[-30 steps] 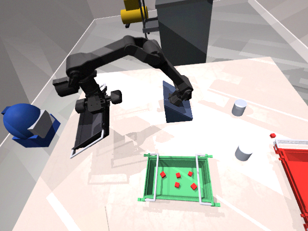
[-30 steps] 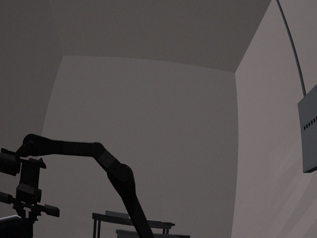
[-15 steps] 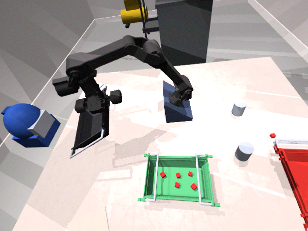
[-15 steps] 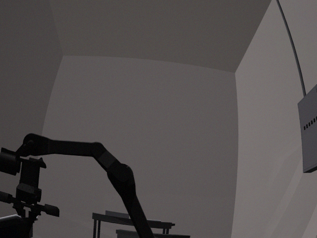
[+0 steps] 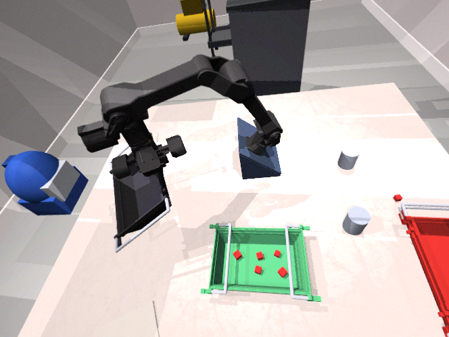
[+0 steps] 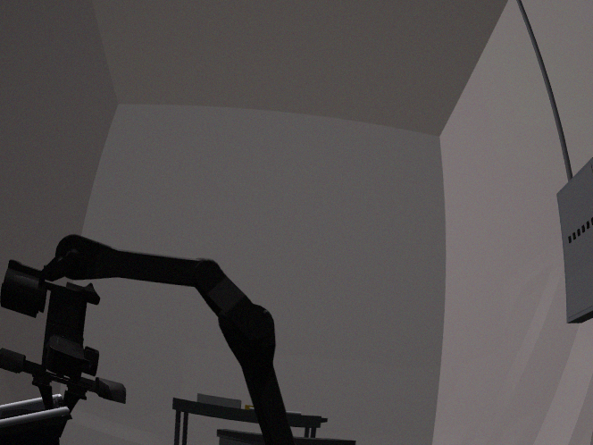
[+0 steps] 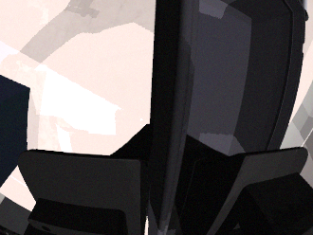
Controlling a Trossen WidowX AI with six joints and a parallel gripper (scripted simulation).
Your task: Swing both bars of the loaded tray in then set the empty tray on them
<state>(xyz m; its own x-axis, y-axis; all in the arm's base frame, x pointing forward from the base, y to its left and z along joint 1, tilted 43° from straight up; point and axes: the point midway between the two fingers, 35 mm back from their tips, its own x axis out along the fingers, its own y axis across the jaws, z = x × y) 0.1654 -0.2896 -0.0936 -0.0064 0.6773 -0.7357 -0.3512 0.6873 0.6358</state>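
My gripper tip is now 70 mm to the left of the black tray and 30 mm short of it. The rest, counted from my gripper tip: red block: 690 mm to the left, 180 mm below, 30 mm ahead.
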